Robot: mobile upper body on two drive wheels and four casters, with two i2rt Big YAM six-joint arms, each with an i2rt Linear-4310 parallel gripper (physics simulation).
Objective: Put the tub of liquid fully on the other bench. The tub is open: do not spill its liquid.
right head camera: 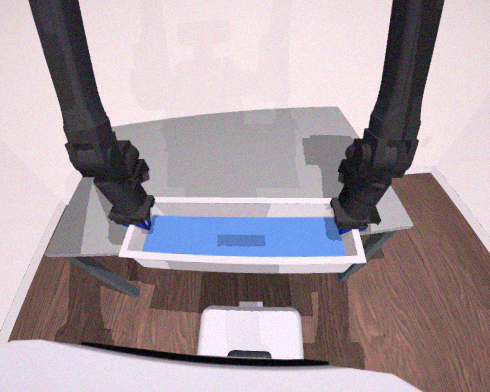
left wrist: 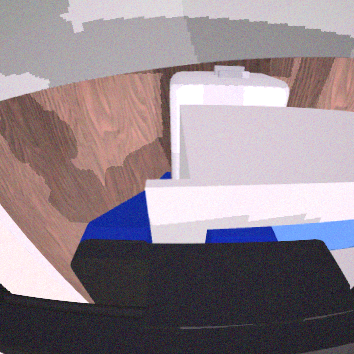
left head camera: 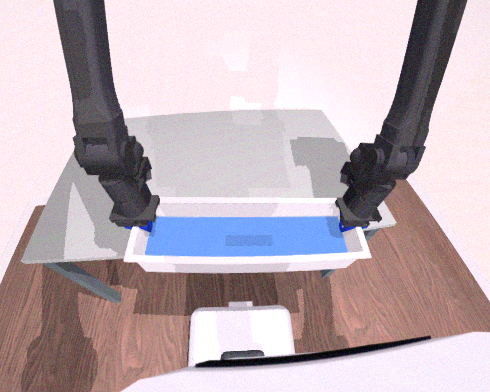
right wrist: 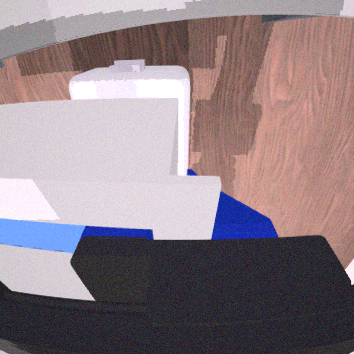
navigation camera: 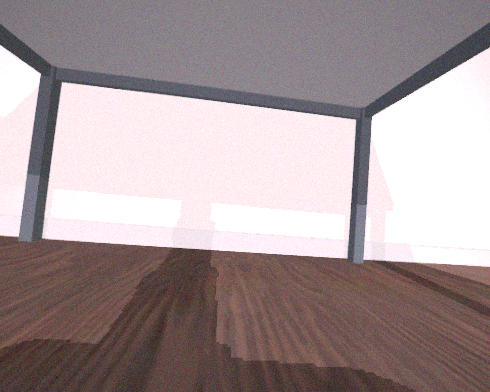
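Note:
The white open tub holds blue liquid. It looks about level. Its far side overlaps the grey bench in both head views, while its near side shows in front of the bench edge, against the floor. Contact with the bench is hidden. My left gripper is shut on the tub's left end wall. My right gripper is shut on its right end wall. No spilled liquid shows.
The bench's front edge runs askew to the tub. Bench legs reach the wooden floor. The white robot base stands below the tub. The bench underside fills the top of the navigation view, with a pale wall behind.

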